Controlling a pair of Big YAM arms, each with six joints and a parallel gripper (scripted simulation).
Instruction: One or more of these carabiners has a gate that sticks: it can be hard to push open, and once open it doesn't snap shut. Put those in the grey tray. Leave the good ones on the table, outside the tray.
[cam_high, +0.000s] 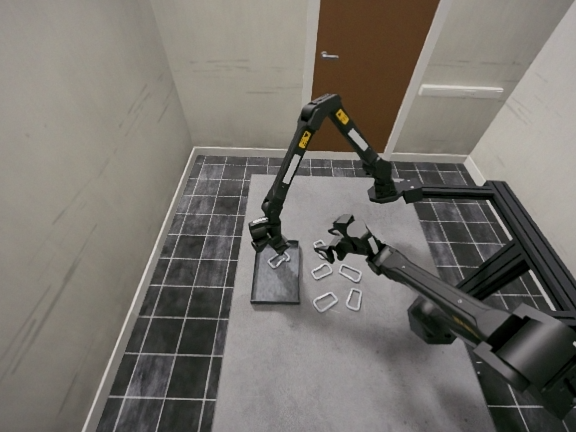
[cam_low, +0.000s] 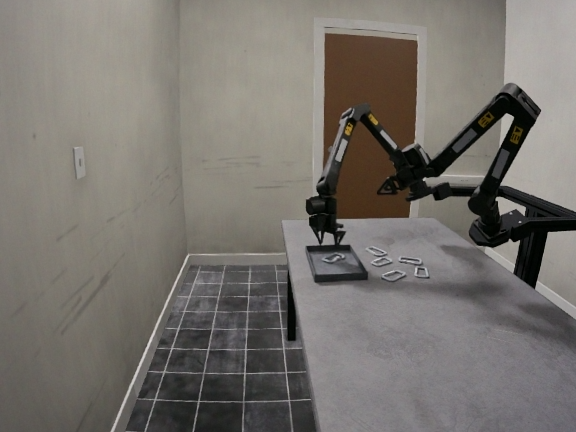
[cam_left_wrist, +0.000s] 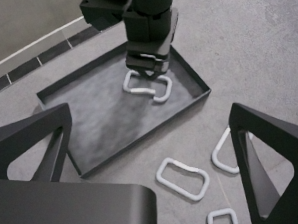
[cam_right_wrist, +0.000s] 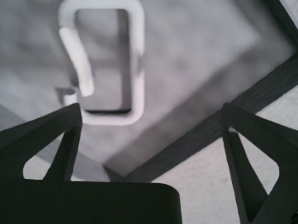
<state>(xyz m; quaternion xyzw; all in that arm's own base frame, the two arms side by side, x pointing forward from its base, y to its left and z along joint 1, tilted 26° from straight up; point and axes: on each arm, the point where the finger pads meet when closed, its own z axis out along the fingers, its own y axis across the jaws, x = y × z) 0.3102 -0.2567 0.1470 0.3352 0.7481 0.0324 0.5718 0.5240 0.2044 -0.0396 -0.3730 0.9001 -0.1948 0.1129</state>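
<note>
Now: right hand 9 cm to the right of the grey tray and 5 cm above it.
</note>
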